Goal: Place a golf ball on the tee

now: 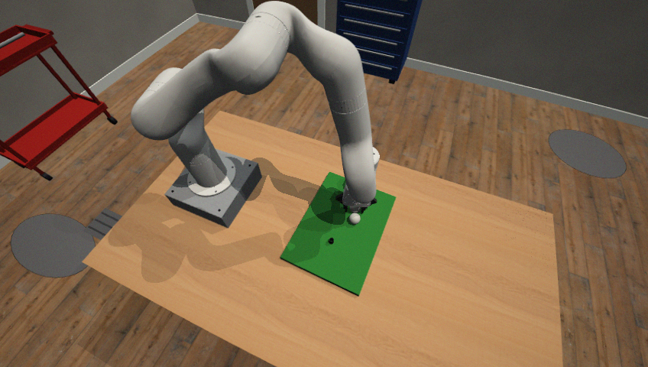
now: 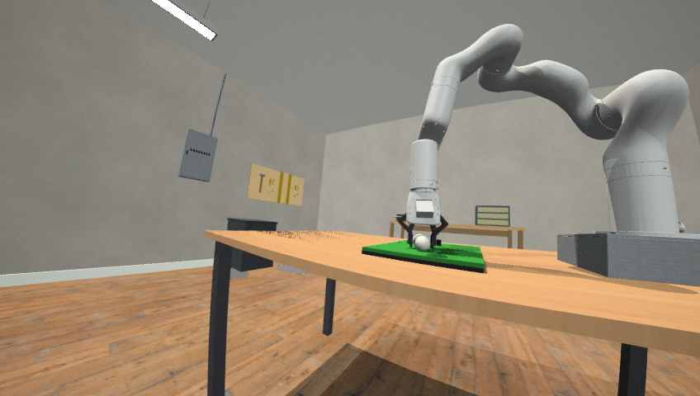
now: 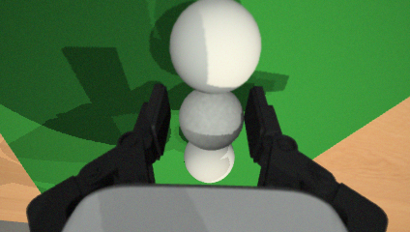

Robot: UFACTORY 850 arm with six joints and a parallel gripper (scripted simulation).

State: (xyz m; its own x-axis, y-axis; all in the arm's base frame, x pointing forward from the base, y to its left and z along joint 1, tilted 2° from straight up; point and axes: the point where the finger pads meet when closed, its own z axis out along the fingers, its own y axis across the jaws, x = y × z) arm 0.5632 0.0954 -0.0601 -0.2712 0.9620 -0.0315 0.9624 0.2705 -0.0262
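Now: hand 120 mm to the left of the green mat, 30 mm past it and 30 mm above it.
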